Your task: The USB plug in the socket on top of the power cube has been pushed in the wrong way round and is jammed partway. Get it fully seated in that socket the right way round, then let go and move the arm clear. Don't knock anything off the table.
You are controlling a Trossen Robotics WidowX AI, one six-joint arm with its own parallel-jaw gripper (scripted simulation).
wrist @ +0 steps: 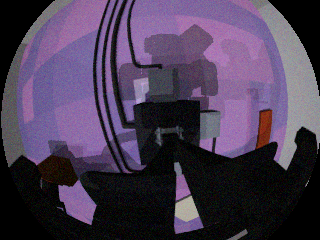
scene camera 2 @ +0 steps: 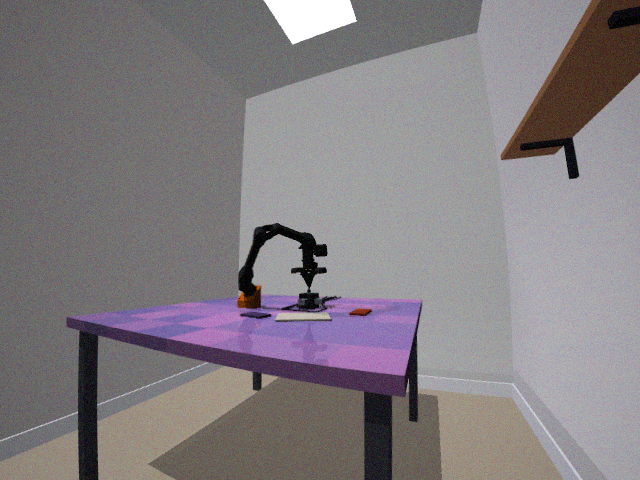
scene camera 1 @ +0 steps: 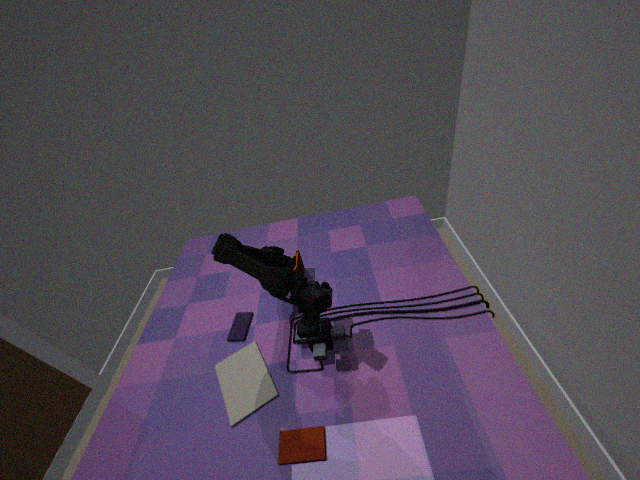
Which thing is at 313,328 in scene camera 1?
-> The gripper.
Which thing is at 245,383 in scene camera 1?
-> A white sheet.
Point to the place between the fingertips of the gripper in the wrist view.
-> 173,144
